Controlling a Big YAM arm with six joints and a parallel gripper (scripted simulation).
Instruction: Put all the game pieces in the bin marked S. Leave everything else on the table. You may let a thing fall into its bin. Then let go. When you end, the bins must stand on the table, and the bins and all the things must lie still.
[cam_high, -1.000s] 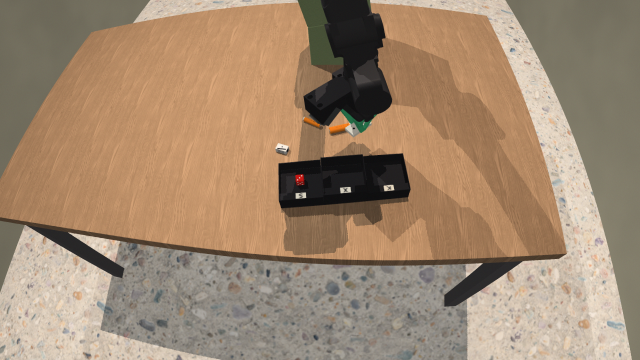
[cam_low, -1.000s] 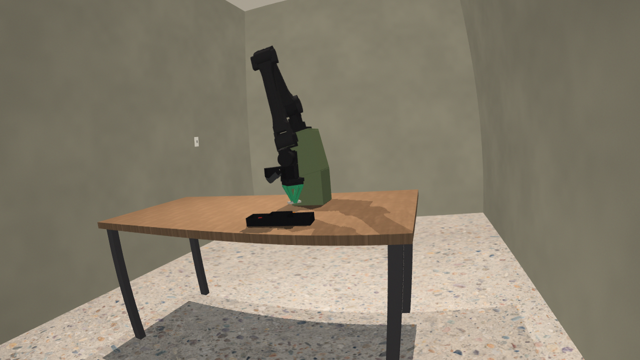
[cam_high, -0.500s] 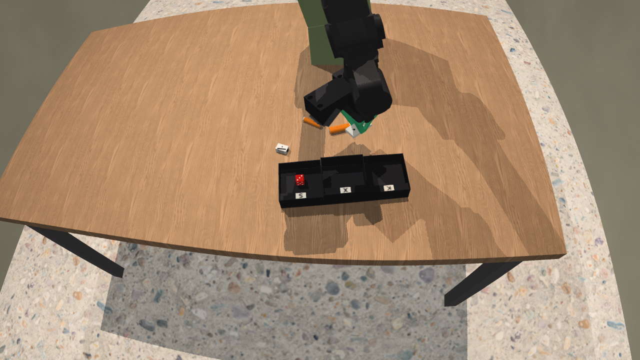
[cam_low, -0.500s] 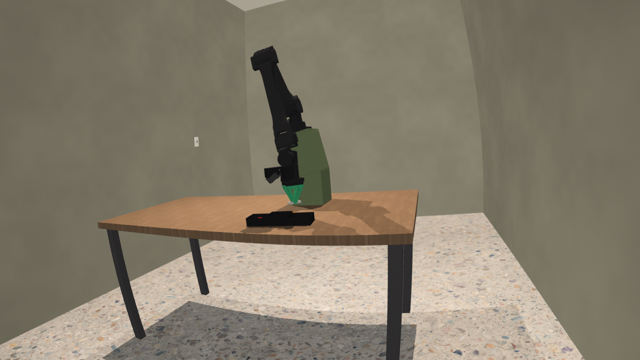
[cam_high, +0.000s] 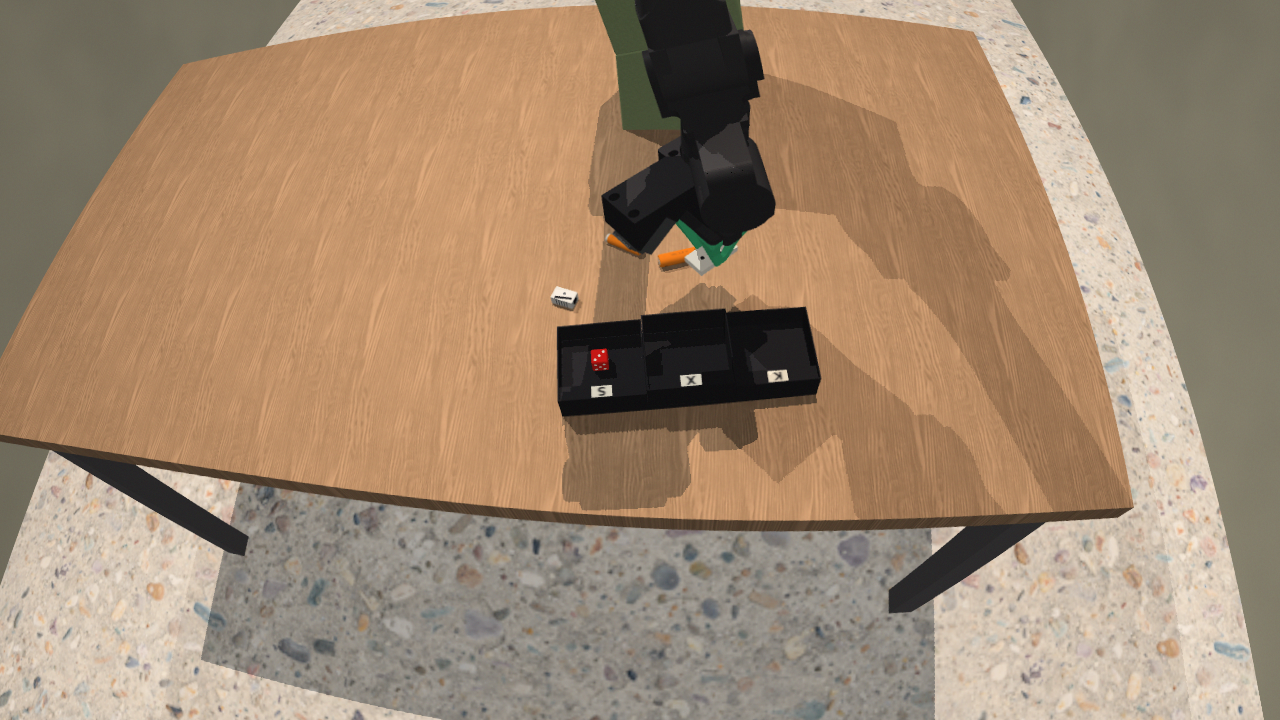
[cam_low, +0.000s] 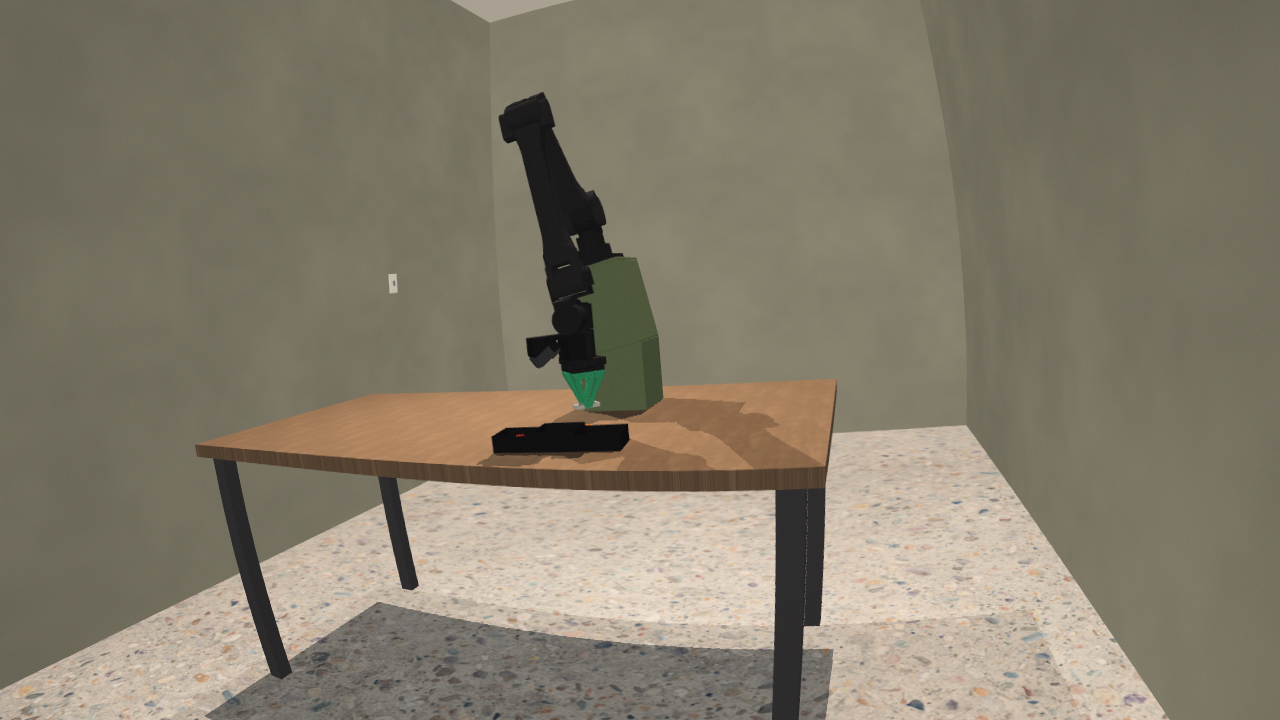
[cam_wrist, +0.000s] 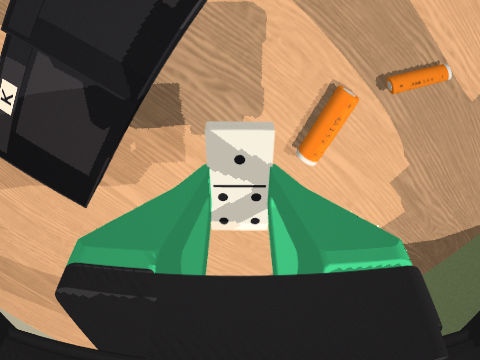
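Now: the red die 11 cm ahead of my hand, 10 cm to the right of it and 5 cm below it. Also, from my hand: black bin marked S: 10 cm ahead, 1 cm to the right, 5 cm below; then white domino: right at my hand; then orange cylinder: 5 cm behind, 10 cm to the right, 6 cm below.
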